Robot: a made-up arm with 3 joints. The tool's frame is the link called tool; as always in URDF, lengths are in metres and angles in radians. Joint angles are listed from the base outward.
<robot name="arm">
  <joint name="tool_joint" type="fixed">
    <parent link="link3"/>
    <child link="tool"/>
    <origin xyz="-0.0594 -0.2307 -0.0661" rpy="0 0 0"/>
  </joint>
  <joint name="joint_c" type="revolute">
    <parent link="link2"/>
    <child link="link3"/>
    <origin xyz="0.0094 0.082 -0.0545" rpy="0 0 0"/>
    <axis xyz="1 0 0"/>
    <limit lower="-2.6" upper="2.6"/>
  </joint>
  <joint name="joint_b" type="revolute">
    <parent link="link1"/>
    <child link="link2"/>
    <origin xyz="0.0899 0.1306 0.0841" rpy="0 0 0"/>
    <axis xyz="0 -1 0"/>
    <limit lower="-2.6" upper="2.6"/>
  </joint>
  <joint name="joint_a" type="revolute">
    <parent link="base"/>
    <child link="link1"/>
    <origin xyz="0 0 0.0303" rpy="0 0 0"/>
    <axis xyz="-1 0 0"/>
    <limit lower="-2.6" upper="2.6"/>
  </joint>
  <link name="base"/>
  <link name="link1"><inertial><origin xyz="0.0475 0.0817 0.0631"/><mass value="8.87"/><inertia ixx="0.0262" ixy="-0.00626" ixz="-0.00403" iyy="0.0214" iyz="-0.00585" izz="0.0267"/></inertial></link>
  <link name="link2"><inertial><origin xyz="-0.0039 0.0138 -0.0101"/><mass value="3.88"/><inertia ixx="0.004" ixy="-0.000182" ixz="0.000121" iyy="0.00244" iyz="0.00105" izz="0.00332"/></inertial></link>
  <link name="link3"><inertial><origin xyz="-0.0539 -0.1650 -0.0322"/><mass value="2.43"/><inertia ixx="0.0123" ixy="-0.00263" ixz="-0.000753" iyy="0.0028" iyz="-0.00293" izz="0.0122"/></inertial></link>
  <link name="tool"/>
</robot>
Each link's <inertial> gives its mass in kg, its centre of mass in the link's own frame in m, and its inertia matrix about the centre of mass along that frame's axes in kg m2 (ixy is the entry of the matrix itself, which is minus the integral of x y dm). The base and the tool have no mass. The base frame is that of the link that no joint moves.
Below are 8 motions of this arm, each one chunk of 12 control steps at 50 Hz.
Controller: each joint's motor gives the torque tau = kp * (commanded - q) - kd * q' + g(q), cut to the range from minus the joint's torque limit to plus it. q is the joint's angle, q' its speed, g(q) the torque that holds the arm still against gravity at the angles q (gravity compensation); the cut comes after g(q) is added. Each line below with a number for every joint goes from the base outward.
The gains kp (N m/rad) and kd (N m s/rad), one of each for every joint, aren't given. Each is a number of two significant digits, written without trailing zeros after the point. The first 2 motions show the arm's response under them.
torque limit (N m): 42 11 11
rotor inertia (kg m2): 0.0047 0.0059 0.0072
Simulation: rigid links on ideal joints. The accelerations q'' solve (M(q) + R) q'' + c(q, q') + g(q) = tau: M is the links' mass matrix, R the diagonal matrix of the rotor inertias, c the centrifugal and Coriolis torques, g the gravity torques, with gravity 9.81 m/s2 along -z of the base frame. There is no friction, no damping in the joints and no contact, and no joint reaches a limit. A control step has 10 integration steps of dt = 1/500 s. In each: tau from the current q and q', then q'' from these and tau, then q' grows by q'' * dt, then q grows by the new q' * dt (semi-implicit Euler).
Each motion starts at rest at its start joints. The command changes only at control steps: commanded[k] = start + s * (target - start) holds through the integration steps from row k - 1 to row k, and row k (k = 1, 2, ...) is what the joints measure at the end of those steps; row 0 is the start. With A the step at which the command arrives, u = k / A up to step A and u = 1 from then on. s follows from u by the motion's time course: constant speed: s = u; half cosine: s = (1 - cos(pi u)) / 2; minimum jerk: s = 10 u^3 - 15 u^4 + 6 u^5; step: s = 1 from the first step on.
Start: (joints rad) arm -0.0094 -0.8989 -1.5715
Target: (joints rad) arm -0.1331 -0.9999 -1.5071
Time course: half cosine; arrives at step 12
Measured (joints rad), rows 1 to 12:
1: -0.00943 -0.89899 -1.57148
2: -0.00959 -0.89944 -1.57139
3: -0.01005 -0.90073 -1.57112
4: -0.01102 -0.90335 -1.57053
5: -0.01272 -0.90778 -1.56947
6: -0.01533 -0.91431 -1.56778
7: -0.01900 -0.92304 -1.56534
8: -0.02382 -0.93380 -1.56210
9: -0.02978 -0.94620 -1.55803
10: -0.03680 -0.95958 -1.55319
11: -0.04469 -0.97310 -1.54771
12: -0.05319 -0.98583 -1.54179
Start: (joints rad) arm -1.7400 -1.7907 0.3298
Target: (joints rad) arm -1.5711 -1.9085 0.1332
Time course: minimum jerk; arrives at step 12
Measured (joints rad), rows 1 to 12:
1: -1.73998 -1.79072 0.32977
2: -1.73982 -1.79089 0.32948
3: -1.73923 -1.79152 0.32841
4: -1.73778 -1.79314 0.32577
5: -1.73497 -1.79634 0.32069
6: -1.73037 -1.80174 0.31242
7: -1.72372 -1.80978 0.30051
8: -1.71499 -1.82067 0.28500
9: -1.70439 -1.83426 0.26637
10: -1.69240 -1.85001 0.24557
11: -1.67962 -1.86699 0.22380
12: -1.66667 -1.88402 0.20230
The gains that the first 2 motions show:
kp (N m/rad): 27 12 14
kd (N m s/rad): 4.1 0.68 1.2
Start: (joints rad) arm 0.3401 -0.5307 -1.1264
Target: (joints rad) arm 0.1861 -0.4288 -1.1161
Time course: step
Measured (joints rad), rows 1 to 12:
1: 0.33734 -0.52340 -1.12834
2: 0.33066 -0.50726 -1.13208
3: 0.32135 -0.48742 -1.13580
4: 0.31040 -0.46755 -1.13846
5: 0.29854 -0.44996 -1.13953
6: 0.28632 -0.43590 -1.13894
7: 0.27413 -0.42576 -1.13685
8: 0.26225 -0.41940 -1.13362
9: 0.25088 -0.41627 -1.12965
10: 0.24018 -0.41566 -1.12537
11: 0.23024 -0.41678 -1.12112
12: 0.22113 -0.41894 -1.11719

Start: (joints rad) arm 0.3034 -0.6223 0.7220
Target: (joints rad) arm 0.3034 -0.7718 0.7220
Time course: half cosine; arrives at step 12
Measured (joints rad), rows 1 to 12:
1: 0.30341 -0.62236 0.72201
2: 0.30345 -0.62271 0.72205
3: 0.30357 -0.62373 0.72217
4: 0.30380 -0.62588 0.72239
5: 0.30416 -0.62966 0.72275
6: 0.30468 -0.63551 0.72324
7: 0.30533 -0.64372 0.72387
8: 0.30608 -0.65443 0.72459
9: 0.30688 -0.66757 0.72536
10: 0.30766 -0.68282 0.72611
11: 0.30833 -0.69965 0.72677
12: 0.30880 -0.71735 0.72726

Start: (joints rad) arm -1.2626 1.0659 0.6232
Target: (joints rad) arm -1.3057 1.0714 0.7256
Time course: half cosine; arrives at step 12
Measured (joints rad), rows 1 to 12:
1: -1.26261 1.06589 0.62326
2: -1.26269 1.06584 0.62356
3: -1.26291 1.06571 0.62442
4: -1.26337 1.06546 0.62618
5: -1.26414 1.06508 0.62917
6: -1.26530 1.06457 0.63365
7: -1.26690 1.06399 0.63973
8: -1.26892 1.06340 0.64740
9: -1.27136 1.06288 0.65646
10: -1.27413 1.06254 0.66658
11: -1.27715 1.06245 0.67729
12: -1.28029 1.06271 0.68803

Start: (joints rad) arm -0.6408 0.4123 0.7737
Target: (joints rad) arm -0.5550 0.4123 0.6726
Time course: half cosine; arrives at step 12
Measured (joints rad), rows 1 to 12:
1: -0.64078 0.41231 0.77365
2: -0.64065 0.41234 0.77338
3: -0.64030 0.41244 0.77260
4: -0.63955 0.41264 0.77100
5: -0.63823 0.41297 0.76825
6: -0.63621 0.41343 0.76411
7: -0.63337 0.41401 0.75844
8: -0.62964 0.41470 0.75124
9: -0.62504 0.41542 0.74266
10: -0.61966 0.41613 0.73300
11: -0.61363 0.41671 0.72267
12: -0.60720 0.41710 0.71221

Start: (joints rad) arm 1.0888 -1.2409 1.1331
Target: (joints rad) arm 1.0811 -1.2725 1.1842
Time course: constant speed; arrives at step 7
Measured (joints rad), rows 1 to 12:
1: 1.08879 -1.24098 1.13334
2: 1.08874 -1.24128 1.13417
3: 1.08865 -1.24191 1.13582
4: 1.08852 -1.24296 1.13841
5: 1.08834 -1.24452 1.14199
6: 1.08811 -1.24662 1.14652
7: 1.08783 -1.24929 1.15193
8: 1.08751 -1.25243 1.15788
9: 1.08716 -1.25591 1.16390
10: 1.08679 -1.25956 1.16962
11: 1.08638 -1.26324 1.17479
12: 1.08594 -1.26684 1.17925

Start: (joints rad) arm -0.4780 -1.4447 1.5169
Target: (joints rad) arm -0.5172 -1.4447 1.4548
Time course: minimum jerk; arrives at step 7
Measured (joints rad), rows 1 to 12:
1: -0.47801 -1.44469 1.51686
2: -0.47811 -1.44461 1.51654
3: -0.47843 -1.44434 1.51548
4: -0.47917 -1.44377 1.51312
5: -0.48043 -1.44283 1.50912
6: -0.48225 -1.44156 1.50354
7: -0.48454 -1.44013 1.49680
8: -0.48715 -1.43871 1.48946
9: -0.48996 -1.43745 1.48202
10: -0.49287 -1.43647 1.47489
11: -0.49579 -1.43585 1.46835
12: -0.49864 -1.43563 1.46259

